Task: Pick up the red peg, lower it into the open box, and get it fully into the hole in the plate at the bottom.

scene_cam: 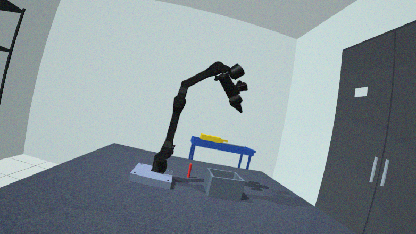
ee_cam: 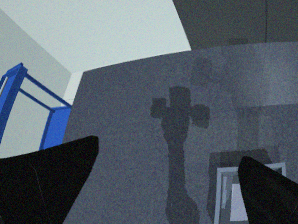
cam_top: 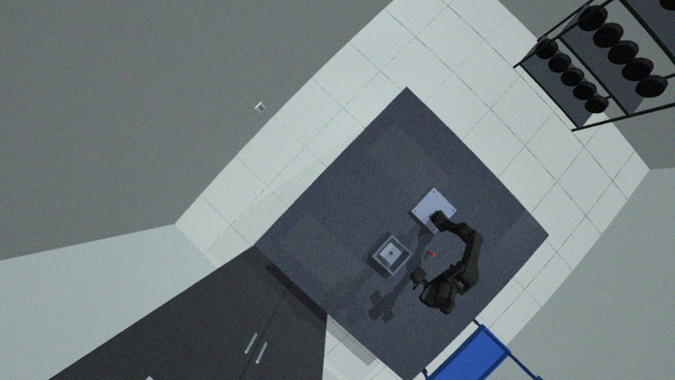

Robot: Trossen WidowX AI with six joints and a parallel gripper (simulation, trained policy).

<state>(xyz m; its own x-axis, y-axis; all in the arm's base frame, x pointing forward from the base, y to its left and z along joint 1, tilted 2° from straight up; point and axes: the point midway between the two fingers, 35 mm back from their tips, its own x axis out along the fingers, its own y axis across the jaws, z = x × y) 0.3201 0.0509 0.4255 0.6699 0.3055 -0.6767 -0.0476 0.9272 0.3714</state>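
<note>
My gripper tip is 39 cm above the red peg, 20 cm past it and 8 cm to the right of it. From my gripper tip the other things lie so: bottom plate (39 cm below, 9 cm to the right, 2 cm behind); then grey box (41 cm below, 9 cm to the right, 2 cm behind).
</note>
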